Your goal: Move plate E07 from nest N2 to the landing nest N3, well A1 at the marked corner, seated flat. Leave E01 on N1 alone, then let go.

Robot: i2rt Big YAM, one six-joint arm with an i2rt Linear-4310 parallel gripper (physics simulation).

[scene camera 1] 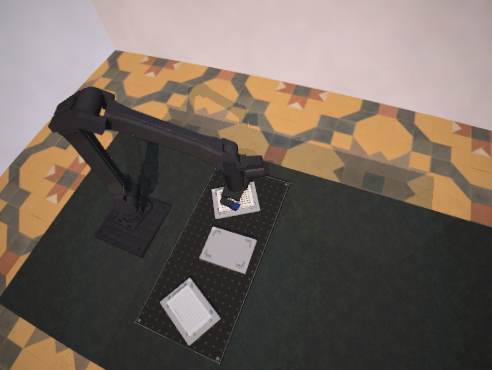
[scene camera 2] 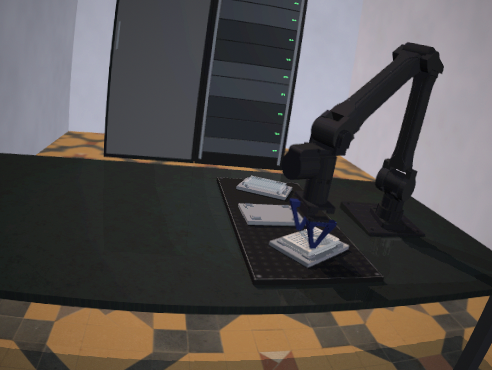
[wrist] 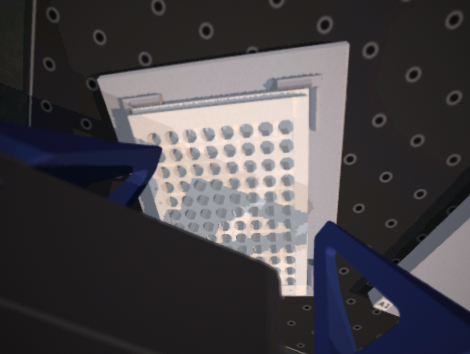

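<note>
A white plate with many round wells point(scene camera 1: 247, 200) point(scene camera 2: 298, 241) point(wrist: 225, 112) sits in a light grey nest point(scene camera 1: 237, 214) point(wrist: 330, 125), and no E07 lettering is readable on it. My gripper point(scene camera 1: 231, 204) point(scene camera 2: 306, 237) point(wrist: 243, 195) is open and empty, its blue fingertips close above this plate and towards its two sides. The empty nest point(scene camera 1: 229, 250) point(scene camera 2: 265, 214) point(wrist: 445, 255) lies in the middle, with corner brackets; its A1 label point(wrist: 384, 305) shows in the wrist view. Another white plate point(scene camera 1: 189, 311) point(scene camera 2: 265, 185) sits in the far-end nest point(scene camera 1: 191, 340).
All three nests stand on a black perforated board point(scene camera 1: 150, 310) point(scene camera 2: 265, 272) point(wrist: 395, 100), each turned differently. The board lies on a dark green table point(scene camera 1: 350, 275) point(scene camera 2: 125, 240). The arm's base plate point(scene camera 1: 117, 237) point(scene camera 2: 367, 222) is beside the board. A server rack point(scene camera 2: 204, 100) stands behind.
</note>
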